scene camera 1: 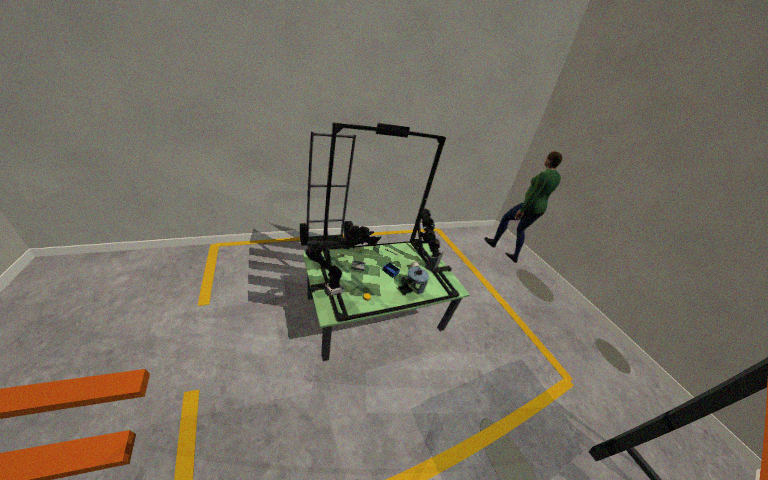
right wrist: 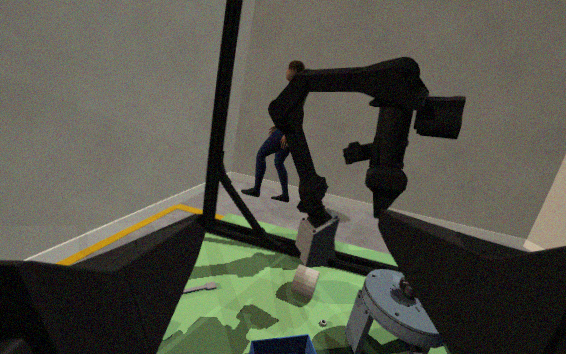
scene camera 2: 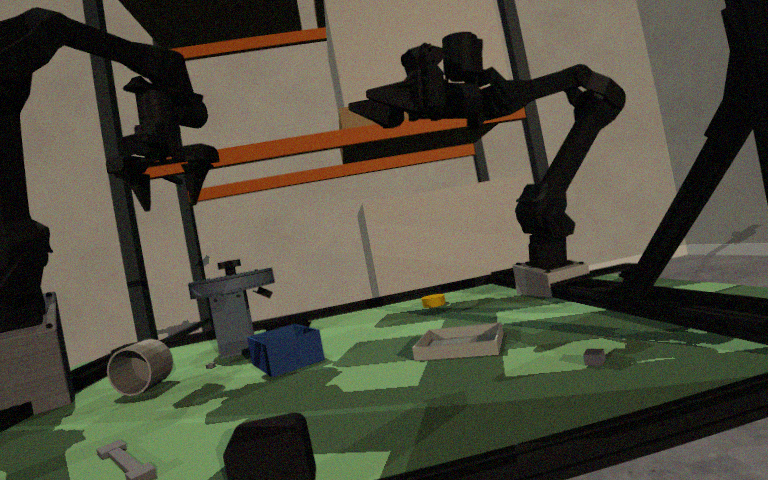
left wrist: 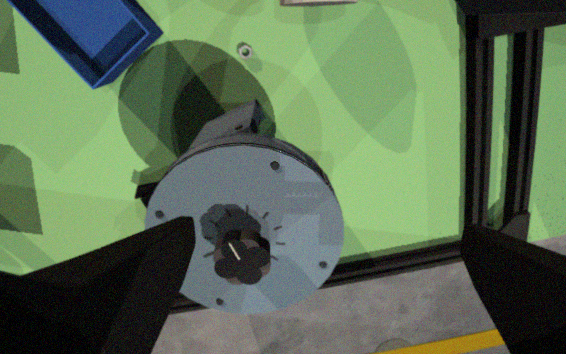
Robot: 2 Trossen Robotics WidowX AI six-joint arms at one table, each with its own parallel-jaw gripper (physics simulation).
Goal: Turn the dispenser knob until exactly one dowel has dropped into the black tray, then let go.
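Seen in the pictures: left gripper, fingertip midpoint: [scene camera 1: 425,251] [right wrist: 377,209] [scene camera 2: 170,208] [left wrist: 327,234]; right gripper, fingertip midpoint: [scene camera 1: 377,234] [right wrist: 293,220] [scene camera 2: 356,100]; left arm's base, link origin: [scene camera 1: 436,254] [right wrist: 319,218] [scene camera 2: 16,316]; right arm's base, link origin: [scene camera 1: 334,285] [scene camera 2: 548,264].
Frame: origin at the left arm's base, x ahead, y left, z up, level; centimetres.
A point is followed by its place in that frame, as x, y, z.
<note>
The dispenser [scene camera 1: 418,275] {35.4, 2.8, 0.2} [scene camera 2: 232,284] {31.4, -5.9, -1.7} [right wrist: 394,309] {35.7, -3.9, 0.0} is a grey-blue disc on a grey stand near the table's right edge. Its black lobed knob [left wrist: 241,253] {32.9, 1.2, 2.9} [scene camera 2: 229,264] {33.0, -0.2, 2.1} [right wrist: 406,289] {34.0, -0.2, 2.3} carries a white pointer line. A black tray [scene camera 1: 405,287] {39.4, -2.4, -14.0} lies beside its foot. I see no dowel in any view. My left gripper [scene camera 1: 433,261] {23.9, -2.6, 13.8} [scene camera 2: 170,186] [right wrist: 377,209] {23.9, -2.6, 13.8} hangs open and empty above the dispenser; one of its fingers [left wrist: 148,277] shows beside the knob without touching it. My right gripper [scene camera 1: 374,239] {47.2, -32.6, 22.6} [scene camera 2: 373,110] [right wrist: 293,220] {47.2, -32.6, 22.6} is open and empty, held high over the table's back.
A blue box [scene camera 1: 391,270] {31.5, -21.9, -14.4} [scene camera 2: 285,348] {31.6, -26.7, -11.2} [left wrist: 123,31] {32.6, -18.5, -14.3} stands near the dispenser. A shallow grey tray [scene camera 2: 454,353] {45.1, -45.6, -14.0}, a yellow disc [scene camera 1: 367,296] {69.6, -16.0, -12.6} [scene camera 2: 434,300] {67.9, -18.3, -13.2}, a beige cylinder [right wrist: 305,281] {17.2, -10.8, -8.9} [scene camera 2: 155,363] {16.6, -12.6, -10.6} and a nut [left wrist: 245,51] {24.6, -8.9, -13.9} lie on the table. A person [scene camera 1: 534,200] walks at the right.
</note>
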